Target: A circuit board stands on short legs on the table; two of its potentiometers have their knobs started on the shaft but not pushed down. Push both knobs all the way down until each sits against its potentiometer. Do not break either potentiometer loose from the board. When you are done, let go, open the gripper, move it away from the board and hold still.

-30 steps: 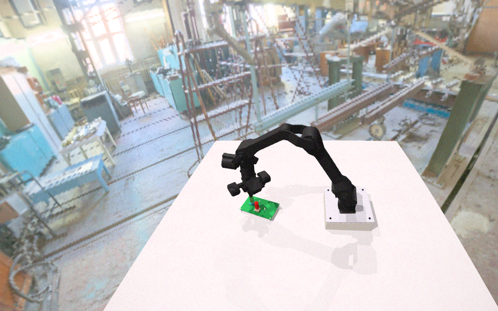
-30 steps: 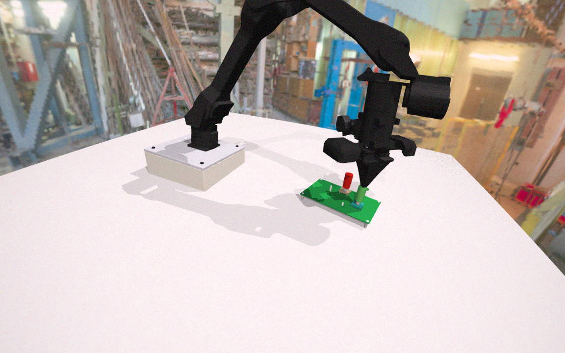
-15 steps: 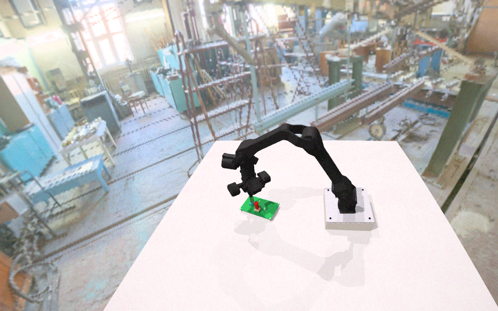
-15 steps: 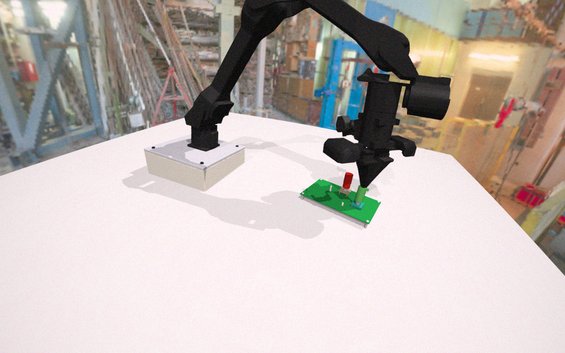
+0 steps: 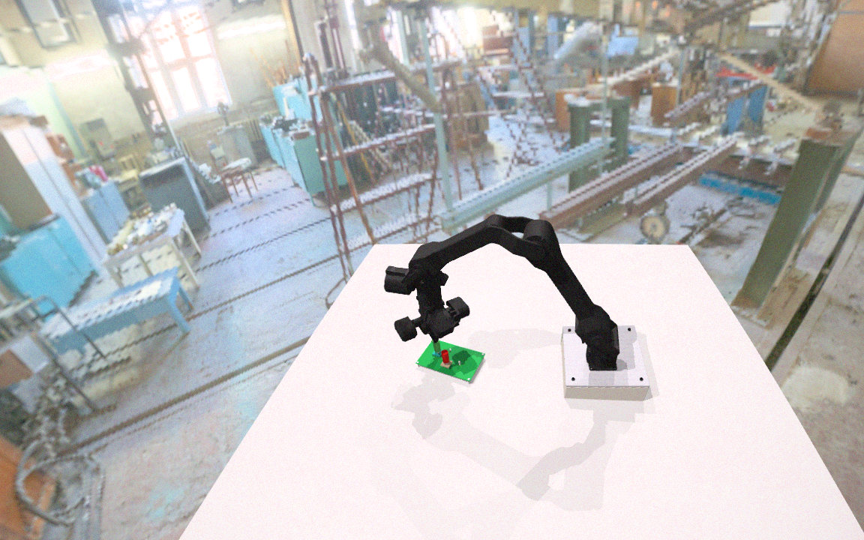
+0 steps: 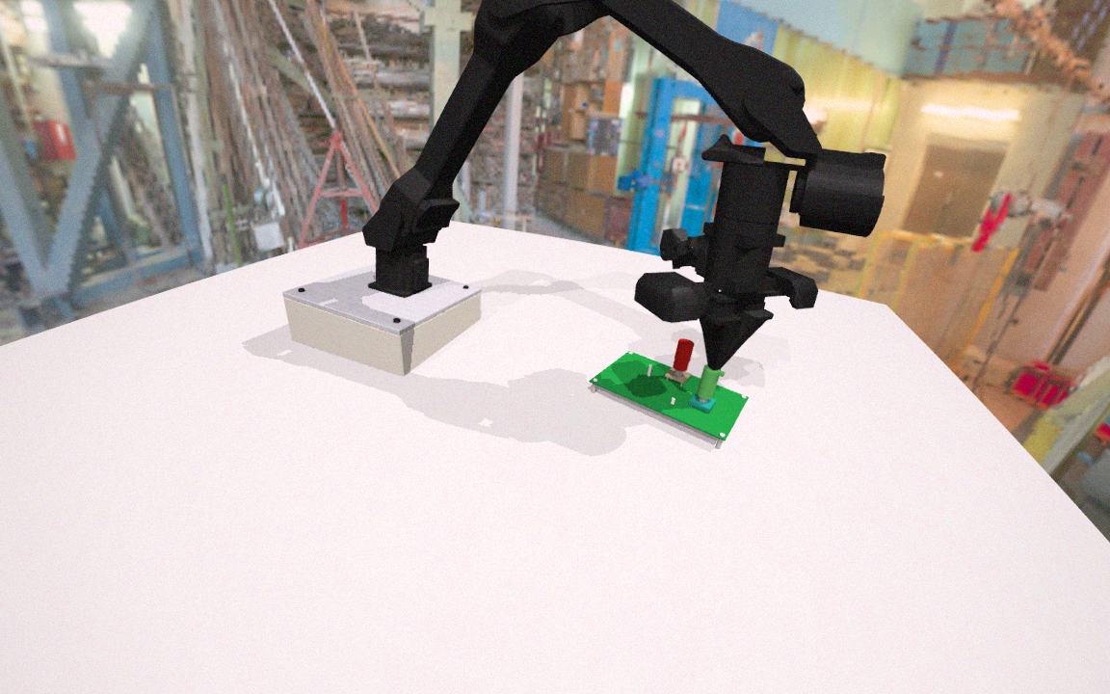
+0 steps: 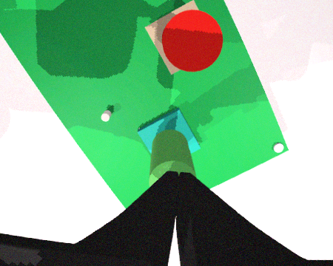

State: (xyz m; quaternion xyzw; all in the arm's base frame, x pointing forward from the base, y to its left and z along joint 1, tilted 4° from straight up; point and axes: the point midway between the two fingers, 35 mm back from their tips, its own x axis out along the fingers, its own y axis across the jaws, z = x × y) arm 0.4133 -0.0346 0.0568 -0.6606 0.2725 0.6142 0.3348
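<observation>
My gripper tip is now 2 cm above the green knob. Round my gripper tip: red knob (4 cm to the left, 3 cm behind, 1 cm below).
</observation>
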